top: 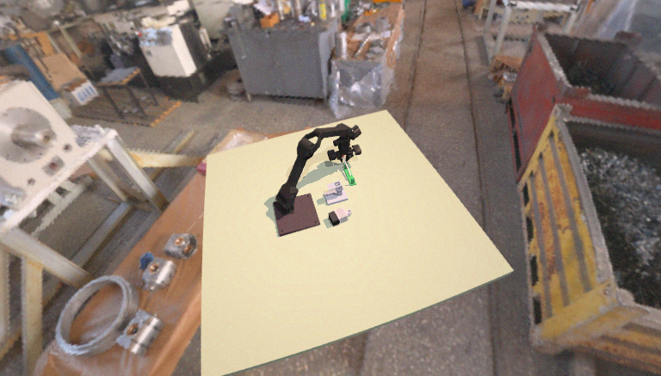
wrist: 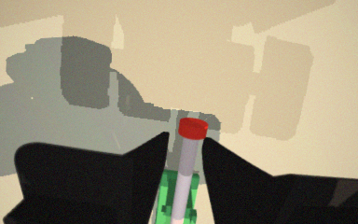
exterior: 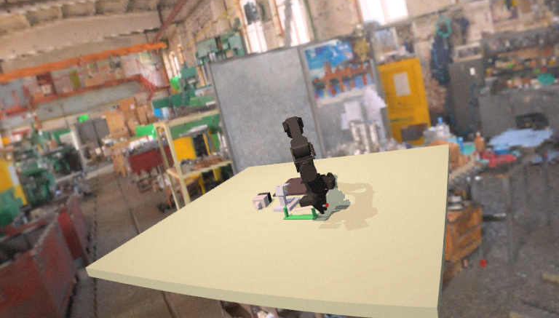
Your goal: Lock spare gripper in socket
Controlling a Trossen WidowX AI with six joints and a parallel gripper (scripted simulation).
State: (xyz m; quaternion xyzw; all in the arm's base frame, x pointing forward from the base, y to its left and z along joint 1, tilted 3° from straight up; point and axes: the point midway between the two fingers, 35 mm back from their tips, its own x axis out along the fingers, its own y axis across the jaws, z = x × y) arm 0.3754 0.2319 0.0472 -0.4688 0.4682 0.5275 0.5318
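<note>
Right now the green cradle is 100 mm to the right of my gripper tip. From my gripper tip the other things lie so: spare gripper (360 mm to the right, 120 mm behind); then mount (220 mm to the right, 110 mm behind, 30 mm above).
</note>
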